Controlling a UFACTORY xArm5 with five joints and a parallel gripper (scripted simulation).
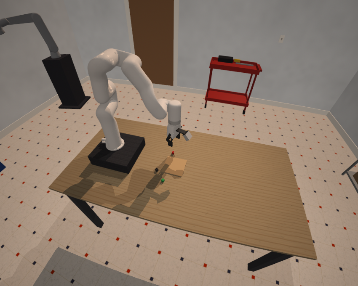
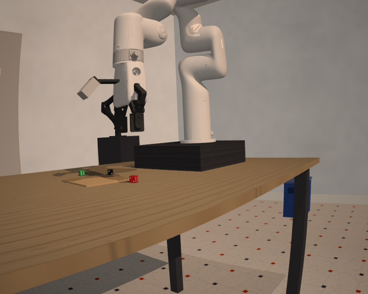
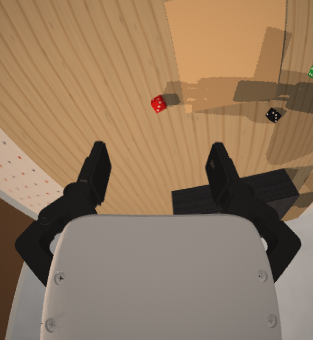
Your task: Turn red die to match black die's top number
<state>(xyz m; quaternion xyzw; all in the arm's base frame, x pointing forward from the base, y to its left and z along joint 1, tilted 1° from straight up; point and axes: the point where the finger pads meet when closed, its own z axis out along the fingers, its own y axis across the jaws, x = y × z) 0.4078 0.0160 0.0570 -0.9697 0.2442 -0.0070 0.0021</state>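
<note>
Now: the red die 1 cm behind my hand and 12 cm below it. Also, from my hand: black die: 10 cm behind, 16 cm to the right, 12 cm below; then green die: 5 cm behind, 23 cm to the right, 12 cm below; then tan mat: 1 cm ahead, 11 cm to the right, 12 cm below.
</note>
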